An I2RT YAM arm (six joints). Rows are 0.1 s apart.
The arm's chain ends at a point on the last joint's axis. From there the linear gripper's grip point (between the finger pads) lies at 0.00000 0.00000 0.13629 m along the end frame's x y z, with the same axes.
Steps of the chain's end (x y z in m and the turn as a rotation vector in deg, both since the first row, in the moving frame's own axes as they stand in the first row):
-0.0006 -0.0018 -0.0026 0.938 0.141 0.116
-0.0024 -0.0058 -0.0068 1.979 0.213 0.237
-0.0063 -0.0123 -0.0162 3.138 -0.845 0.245
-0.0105 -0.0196 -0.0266 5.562 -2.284 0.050
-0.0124 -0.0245 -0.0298 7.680 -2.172 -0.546
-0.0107 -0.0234 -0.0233 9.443 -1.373 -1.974
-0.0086 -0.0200 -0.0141 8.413 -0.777 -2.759
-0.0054 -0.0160 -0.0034 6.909 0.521 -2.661
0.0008 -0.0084 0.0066 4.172 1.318 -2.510
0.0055 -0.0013 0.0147 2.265 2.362 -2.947
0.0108 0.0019 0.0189 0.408 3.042 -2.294
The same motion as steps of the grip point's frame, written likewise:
-0.0003 -0.0040 -0.0026 0.938 0.141 0.116
-0.0019 -0.0105 -0.0069 1.979 0.213 0.237
-0.0083 -0.0198 -0.0164 3.138 -0.845 0.245
-0.0159 -0.0328 -0.0273 5.562 -2.284 0.050
-0.0176 -0.0427 -0.0311 7.680 -2.172 -0.546
-0.0143 -0.0457 -0.0252 9.443 -1.373 -1.974
-0.0109 -0.0399 -0.0156 8.413 -0.777 -2.759
-0.0045 -0.0324 -0.0044 6.909 0.521 -2.661
0.0037 -0.0184 0.0062 4.172 1.318 -2.510
0.0110 -0.0068 0.0145 2.265 2.362 -2.947
0.0180 0.0008 0.0187 0.408 3.042 -2.294

